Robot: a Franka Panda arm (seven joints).
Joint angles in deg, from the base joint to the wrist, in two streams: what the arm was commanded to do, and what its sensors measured. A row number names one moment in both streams.
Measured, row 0:
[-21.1, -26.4, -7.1, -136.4, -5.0, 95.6, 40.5]
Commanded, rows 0 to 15:
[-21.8, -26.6, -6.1, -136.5, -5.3, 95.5, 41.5]
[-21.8, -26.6, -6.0, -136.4, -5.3, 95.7, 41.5]
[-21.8, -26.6, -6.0, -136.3, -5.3, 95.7, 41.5]
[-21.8, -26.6, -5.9, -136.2, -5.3, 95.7, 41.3]
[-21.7, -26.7, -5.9, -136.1, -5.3, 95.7, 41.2]
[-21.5, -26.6, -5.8, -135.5, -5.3, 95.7, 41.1]
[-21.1, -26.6, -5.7, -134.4, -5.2, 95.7, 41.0]
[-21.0, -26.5, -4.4, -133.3, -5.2, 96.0, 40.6]
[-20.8, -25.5, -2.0, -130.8, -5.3, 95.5, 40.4]
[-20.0, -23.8, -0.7, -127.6, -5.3, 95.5, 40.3]
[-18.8, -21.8, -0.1, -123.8, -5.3, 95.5, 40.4]
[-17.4, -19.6, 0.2, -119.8, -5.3, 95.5, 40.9]
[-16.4, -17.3, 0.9, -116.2, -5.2, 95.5, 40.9]
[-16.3, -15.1, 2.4, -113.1, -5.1, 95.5, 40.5]
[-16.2, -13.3, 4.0, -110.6, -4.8, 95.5, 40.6]
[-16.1, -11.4, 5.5, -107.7, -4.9, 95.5, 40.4]
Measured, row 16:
[-16.4, -20.0, 1.8, -118.3, -4.9, 96.4, 40.4]
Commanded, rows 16 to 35:
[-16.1, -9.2, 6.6, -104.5, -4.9, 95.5, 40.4]
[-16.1, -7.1, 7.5, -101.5, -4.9, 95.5, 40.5]
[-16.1, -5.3, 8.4, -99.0, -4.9, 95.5, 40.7]
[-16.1, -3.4, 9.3, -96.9, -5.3, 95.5, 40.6]
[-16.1, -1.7, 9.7, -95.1, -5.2, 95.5, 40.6]
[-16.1, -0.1, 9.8, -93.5, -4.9, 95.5, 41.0]
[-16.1, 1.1, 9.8, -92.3, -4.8, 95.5, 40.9]
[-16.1, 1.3, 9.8, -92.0, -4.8, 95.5, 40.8]
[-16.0, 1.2, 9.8, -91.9, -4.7, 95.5, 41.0]
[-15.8, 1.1, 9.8, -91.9, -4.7, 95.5, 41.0]
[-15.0, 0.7, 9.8, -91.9, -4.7, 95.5, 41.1]
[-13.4, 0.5, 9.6, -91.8, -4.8, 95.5, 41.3]
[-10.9, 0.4, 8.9, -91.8, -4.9, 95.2, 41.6]
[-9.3, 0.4, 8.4, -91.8, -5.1, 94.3, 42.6]
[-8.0, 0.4, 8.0, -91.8, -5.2, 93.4, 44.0]
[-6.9, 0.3, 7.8, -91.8, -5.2, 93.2, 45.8]
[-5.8, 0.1, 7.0, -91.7, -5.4, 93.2, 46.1]
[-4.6, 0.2, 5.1, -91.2, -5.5, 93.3, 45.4]
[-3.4, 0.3, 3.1, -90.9, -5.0, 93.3, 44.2]
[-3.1, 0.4, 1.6, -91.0, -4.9, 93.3, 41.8]
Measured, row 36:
[-5.0, 0.3, 6.0, -92.1, -5.0, 94.6, 45.1]
